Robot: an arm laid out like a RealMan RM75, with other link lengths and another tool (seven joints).
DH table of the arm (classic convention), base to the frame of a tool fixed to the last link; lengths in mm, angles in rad. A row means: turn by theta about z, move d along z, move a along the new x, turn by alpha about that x. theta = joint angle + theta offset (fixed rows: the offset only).
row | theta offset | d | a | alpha
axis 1 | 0 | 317.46 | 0 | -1.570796
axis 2 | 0 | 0 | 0 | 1.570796
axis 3 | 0 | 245.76 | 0 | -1.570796
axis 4 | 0 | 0 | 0 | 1.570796
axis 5 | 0 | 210 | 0 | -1.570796
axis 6 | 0 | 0 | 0 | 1.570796
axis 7 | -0.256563 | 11.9 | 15.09 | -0.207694
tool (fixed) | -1.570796 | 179.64 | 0 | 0
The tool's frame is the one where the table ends.
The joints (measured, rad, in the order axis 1, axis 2, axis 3, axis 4, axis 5, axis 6, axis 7), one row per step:
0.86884 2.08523 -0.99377 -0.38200 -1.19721 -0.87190 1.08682
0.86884 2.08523 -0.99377 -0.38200 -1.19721 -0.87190 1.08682
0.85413 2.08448 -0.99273 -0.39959 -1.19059 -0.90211 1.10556
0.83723 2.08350 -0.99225 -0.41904 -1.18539 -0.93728 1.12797
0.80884 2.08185 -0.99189 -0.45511 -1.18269 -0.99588 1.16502
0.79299 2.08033 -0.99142 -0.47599 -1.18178 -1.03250 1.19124
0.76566 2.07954 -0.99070 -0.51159 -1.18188 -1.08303 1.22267
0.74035 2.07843 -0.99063 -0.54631 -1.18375 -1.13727 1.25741
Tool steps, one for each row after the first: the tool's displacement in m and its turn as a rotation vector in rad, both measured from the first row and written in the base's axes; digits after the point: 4 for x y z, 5 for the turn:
0.0000 0.0000 0.0000 0.00000 0.00000 0.00000
-0.0024 -0.0029 0.0050 -0.00350 0.03084 0.01178
-0.0047 -0.0068 0.0103 -0.01018 0.06358 0.02624
-0.0084 -0.0141 0.0192 -0.02256 0.10985 0.05567
-0.0109 -0.0190 0.0246 -0.03377 0.13873 0.07370
-0.0130 -0.0266 0.0326 -0.04497 0.17223 0.10150
-0.0158 -0.0354 0.0402 -0.06280 0.20455 0.13314

